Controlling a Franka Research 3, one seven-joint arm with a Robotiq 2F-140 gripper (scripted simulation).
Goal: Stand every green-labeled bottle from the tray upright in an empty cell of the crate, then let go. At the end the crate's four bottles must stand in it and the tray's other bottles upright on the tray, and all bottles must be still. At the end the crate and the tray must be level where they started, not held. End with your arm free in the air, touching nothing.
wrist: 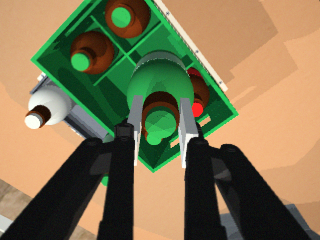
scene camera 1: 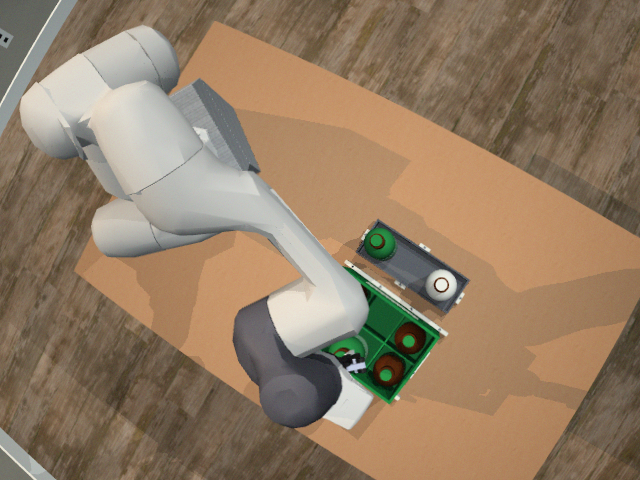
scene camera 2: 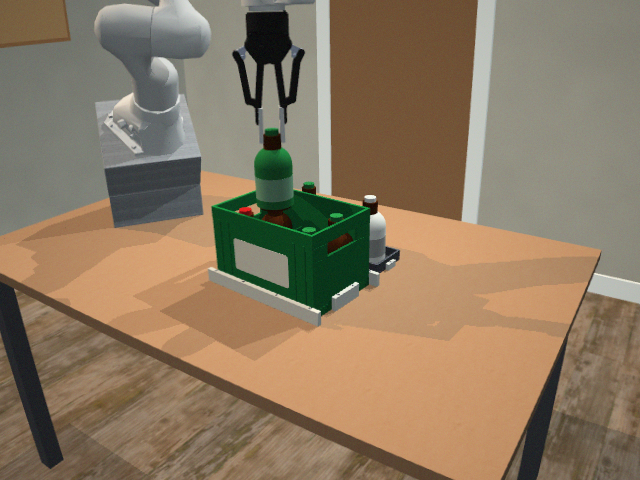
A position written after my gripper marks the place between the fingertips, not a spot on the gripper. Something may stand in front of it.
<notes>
I see my gripper (scene camera 2: 272, 141), a white-labeled bottle (scene camera 2: 377, 243), a green crate (scene camera 2: 296, 265), a green-labeled bottle (scene camera 1: 376, 237), a tray (scene camera 1: 411, 264) and a green-labeled bottle (scene camera 2: 273, 168).
The white-labeled bottle is seen too in the wrist view (wrist: 50, 104) and in scene camera 1 (scene camera 1: 439, 288). The tray is seen too in the wrist view (wrist: 79, 120). My gripper shows as well in the wrist view (wrist: 160, 110).
</notes>
